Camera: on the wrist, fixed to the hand. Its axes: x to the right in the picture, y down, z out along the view.
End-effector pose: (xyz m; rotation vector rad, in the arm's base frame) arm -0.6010 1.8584 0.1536 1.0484 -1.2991 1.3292
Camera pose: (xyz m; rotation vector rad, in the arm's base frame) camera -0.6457 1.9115 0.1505 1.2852 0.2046 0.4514
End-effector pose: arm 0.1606 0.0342 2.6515 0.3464 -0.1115 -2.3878
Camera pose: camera 0.1991 -0.0048 2.6088 -0.9412 -0.0828 2.1495
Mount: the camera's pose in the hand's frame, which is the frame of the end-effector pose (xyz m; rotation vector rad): 0.0079 0.0464 -0.0511 0.2607 0.4992 -1.5140
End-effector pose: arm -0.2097 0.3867 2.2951 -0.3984 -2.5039 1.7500
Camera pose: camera -0.1992 0.4503 2.2692 0.7821 -1.3342 1.0138
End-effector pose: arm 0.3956 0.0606 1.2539 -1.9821 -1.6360 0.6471
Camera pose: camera 0.4644 0.0572 1.2633 -0.2853 -1.9513 -0.2209
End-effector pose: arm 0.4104 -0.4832 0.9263 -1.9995 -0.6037 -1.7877
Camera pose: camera 0.3947 -0.5496 0.9396 0.5182 1.8877 2.0134
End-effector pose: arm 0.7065 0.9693 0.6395 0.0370 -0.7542 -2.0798
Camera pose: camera 0.7515 0.9186 0.6243 -1.2812 0.5568 2.3717
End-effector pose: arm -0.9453 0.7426 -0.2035 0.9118 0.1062 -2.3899
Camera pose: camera -0.8950 0.7138 -0.2418 -1.0900 -0.5382 1.8263
